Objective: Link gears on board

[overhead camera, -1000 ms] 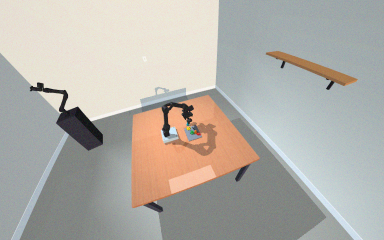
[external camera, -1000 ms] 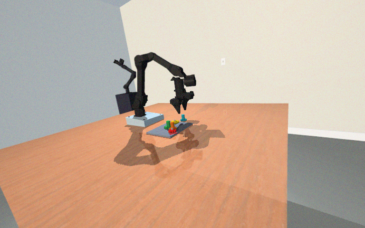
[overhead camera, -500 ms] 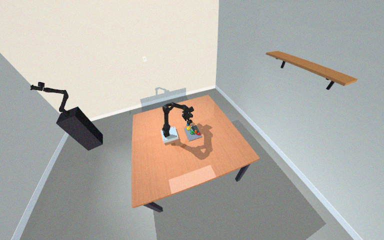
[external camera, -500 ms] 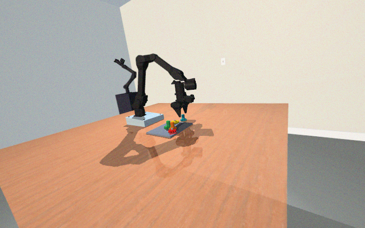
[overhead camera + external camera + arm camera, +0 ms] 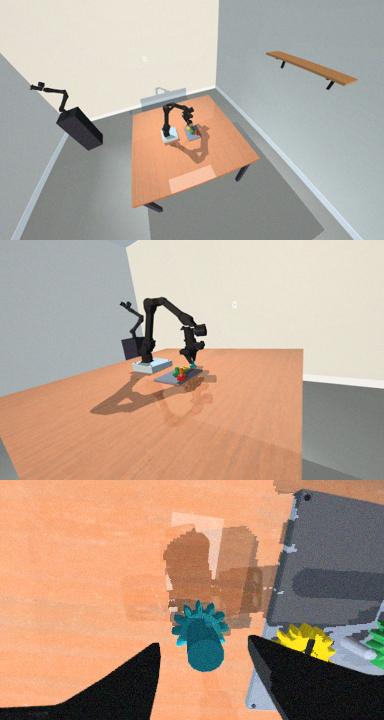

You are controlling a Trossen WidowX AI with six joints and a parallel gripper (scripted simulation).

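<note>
Right now the green gear is 160 mm to the right of my gripper tip and 20 mm behind it. From my gripper tip the other things lie so: teal gear (10 mm below); yellow gear (70 mm to the right, 30 mm behind, 10 mm below); orange gear (180 mm to the right, 10 mm ahead).
</note>
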